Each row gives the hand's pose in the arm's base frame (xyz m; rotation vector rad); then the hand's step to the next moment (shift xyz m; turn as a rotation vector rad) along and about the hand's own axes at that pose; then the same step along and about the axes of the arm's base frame.
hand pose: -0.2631 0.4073 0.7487 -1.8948 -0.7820 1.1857
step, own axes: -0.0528 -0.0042 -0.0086 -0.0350 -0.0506 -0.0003
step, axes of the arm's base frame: -0.0128 -0.0426 0.0301 -0.0184 -0.0015 0.0587
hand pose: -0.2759 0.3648 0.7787 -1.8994 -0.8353 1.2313
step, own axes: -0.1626 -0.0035 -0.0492 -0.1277 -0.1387 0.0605
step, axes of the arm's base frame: -0.0093 -0.1414 0.0938 -0.1182 -0.0167 0.1580
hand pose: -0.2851 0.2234 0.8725 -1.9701 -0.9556 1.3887
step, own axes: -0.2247 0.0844 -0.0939 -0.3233 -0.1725 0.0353
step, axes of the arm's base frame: 0.0604 -0.2330 0.0921 -0.1448 -0.1533 0.3018
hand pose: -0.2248 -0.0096 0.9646 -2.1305 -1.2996 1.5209
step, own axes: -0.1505 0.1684 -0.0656 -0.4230 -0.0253 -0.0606
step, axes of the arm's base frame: 0.1332 -0.1924 0.0235 0.0066 -0.2859 0.3185
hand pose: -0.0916 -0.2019 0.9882 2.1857 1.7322 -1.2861
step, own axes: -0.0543 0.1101 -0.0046 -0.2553 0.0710 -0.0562
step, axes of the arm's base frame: 0.0933 -0.0794 -0.0090 0.0866 -0.1936 0.1686
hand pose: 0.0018 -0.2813 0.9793 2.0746 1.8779 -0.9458
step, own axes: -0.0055 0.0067 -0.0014 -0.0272 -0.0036 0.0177
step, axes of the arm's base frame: 0.0068 -0.0050 0.0024 -0.0091 -0.0313 0.0025
